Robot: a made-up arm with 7 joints. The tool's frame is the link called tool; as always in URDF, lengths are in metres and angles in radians. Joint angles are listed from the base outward. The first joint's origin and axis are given. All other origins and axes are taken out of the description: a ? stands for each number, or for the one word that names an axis. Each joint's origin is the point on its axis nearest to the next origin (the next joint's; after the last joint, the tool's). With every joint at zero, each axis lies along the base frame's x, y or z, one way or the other. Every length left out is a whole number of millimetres.
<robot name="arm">
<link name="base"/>
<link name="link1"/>
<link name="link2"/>
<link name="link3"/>
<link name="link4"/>
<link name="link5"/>
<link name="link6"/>
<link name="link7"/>
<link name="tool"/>
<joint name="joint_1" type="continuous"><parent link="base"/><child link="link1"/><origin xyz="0 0 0.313" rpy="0 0 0"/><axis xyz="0 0 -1"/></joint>
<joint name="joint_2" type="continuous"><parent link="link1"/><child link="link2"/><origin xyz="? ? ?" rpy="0 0 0"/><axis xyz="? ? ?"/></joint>
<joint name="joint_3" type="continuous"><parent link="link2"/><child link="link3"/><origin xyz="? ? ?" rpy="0 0 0"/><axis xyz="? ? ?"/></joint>
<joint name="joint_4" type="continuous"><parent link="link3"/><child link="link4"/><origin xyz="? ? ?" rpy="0 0 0"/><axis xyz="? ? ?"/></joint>
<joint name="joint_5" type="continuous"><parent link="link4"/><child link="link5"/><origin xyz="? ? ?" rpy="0 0 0"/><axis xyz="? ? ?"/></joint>
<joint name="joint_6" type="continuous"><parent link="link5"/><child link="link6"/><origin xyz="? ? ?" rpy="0 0 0"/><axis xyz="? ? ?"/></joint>
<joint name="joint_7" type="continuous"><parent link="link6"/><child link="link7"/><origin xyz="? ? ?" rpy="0 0 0"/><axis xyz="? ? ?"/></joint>
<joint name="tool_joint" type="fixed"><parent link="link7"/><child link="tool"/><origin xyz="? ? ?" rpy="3.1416 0 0"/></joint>
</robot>
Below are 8 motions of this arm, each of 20 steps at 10 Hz.
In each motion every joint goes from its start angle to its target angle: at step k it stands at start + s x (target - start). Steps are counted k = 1, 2, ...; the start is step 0. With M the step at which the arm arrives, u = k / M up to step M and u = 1 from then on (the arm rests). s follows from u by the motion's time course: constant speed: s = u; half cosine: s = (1 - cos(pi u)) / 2; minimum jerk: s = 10 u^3 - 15 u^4 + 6 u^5.
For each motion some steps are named. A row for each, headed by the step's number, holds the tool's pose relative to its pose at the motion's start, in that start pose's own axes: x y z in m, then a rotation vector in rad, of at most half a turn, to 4 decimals.
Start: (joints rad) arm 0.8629 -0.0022 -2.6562 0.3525 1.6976 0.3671 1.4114
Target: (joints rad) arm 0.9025 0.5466 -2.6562 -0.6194 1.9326 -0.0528 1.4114
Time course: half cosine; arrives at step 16
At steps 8, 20:
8: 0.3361 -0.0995 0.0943 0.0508 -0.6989 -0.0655
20: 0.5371 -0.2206 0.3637 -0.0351 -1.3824 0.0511

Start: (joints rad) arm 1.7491 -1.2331 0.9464 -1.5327 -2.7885 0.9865 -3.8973
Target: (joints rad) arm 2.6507 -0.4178 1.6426 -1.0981 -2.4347 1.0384 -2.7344
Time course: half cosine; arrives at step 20
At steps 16, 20:
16: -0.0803 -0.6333 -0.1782 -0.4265 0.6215 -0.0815
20: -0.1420 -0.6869 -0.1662 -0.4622 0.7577 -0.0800

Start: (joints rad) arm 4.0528 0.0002 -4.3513 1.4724 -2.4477 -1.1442 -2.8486
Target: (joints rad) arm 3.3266 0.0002 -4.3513 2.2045 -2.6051 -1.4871 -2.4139
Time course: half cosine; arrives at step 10
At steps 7, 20:
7: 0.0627 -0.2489 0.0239 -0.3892 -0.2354 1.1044
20: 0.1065 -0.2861 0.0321 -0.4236 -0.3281 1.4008

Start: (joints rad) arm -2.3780 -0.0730 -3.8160 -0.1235 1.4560 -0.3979 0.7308
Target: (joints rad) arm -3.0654 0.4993 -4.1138 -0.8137 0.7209 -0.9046 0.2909
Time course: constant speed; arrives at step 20
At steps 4, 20:
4: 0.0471 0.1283 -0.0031 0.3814 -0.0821 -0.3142
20: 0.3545 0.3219 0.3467 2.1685 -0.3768 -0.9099

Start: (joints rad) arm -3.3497 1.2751 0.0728 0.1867 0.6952 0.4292 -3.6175
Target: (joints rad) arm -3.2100 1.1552 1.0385 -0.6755 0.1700 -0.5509 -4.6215
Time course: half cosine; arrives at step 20
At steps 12, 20:
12: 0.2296 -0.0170 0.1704 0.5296 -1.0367 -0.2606
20: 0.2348 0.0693 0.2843 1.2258 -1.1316 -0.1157

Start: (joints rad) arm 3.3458 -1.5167 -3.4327 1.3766 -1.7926 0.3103 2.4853
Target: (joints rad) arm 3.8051 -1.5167 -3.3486 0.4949 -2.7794 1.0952 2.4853
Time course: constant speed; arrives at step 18
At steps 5, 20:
5: -0.0665 0.1165 0.0487 0.1787 0.4526 -0.2304
20: -0.1077 0.3388 0.3811 0.6972 1.7919 -0.2502

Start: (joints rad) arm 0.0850 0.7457 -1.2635 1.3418 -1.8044 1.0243 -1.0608
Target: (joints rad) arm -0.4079 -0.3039 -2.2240 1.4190 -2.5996 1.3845 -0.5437
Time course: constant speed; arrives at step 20
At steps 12, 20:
12: 0.0013 0.4862 -0.1818 0.9176 -0.3886 -0.2269
20: -0.0243 0.7833 -0.0340 1.3111 -0.4636 -0.6452

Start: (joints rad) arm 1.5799 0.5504 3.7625 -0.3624 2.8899 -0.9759 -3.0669
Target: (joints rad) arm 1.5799 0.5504 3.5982 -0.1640 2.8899 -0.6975 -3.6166
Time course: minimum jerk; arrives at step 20
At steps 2, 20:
2: 0.0002 0.0002 -0.0004 -0.0005 0.0009 -0.0062
20: 0.0278 0.0155 -0.0416 -0.0767 0.0850 -0.7228

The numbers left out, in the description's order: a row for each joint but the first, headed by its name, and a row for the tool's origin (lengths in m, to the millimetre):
joint_2: xyz 0 -0.015 0, axis 0 1 0
joint_3: xyz 0 0 0.347, axis 0 0 -1
joint_4: xyz 0 -0.008 0, axis 0 1 0
joint_5: xyz 0 0 0.291, axis 0 0 -1
joint_6: xyz 0 -0.001 0, axis 0 1 0
joint_7: xyz 0 0 0.095, axis 0 0 -1
tool: xyz 0 0 0

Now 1 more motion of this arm.
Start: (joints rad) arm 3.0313 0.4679 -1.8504 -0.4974 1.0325 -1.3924 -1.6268
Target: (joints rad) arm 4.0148 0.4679 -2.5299 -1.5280 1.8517 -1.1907 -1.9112
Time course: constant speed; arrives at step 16
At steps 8, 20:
8: -0.1383 -0.1109 -0.1791 -0.2382 -0.2754 0.5631
20: -0.2053 -0.3083 -0.2799 -0.2992 -0.2340 1.1515

